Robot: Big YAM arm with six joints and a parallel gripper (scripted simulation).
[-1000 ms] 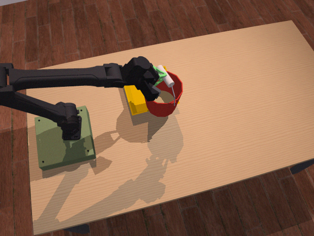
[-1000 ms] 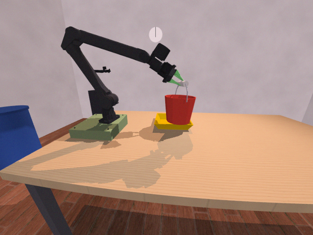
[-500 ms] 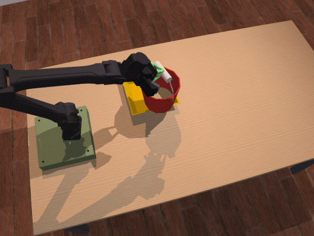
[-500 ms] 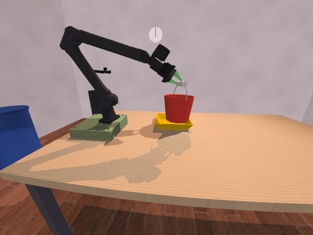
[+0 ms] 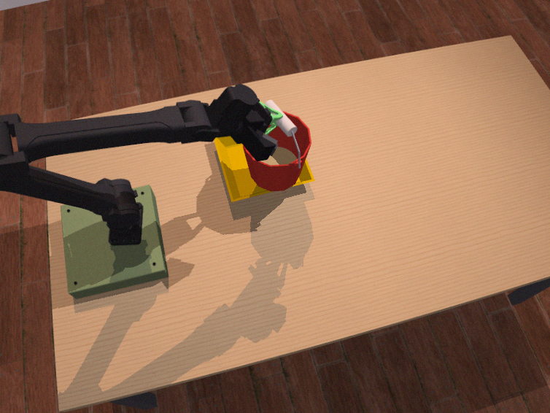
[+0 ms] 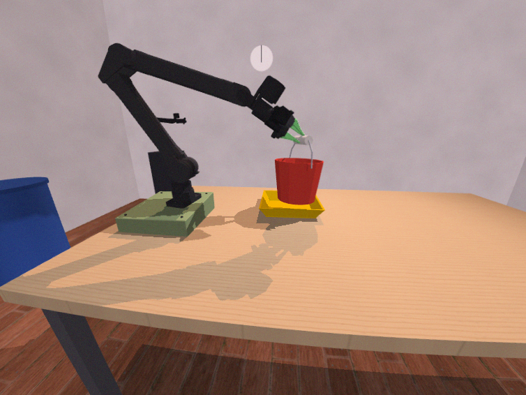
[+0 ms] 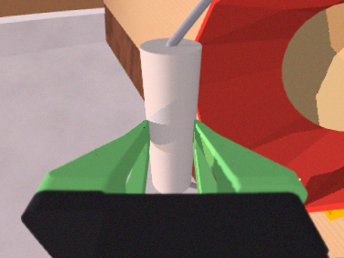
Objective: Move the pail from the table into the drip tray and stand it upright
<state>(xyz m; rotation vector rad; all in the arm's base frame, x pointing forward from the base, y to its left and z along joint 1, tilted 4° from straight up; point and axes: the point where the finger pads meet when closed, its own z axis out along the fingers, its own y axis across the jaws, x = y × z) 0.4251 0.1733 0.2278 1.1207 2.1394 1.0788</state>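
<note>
My hand is 100 mm above the red pail. The rest, counted from my hand: yellow drip tray (290 mm below, 60 mm to the left, 40 mm behind).
</note>
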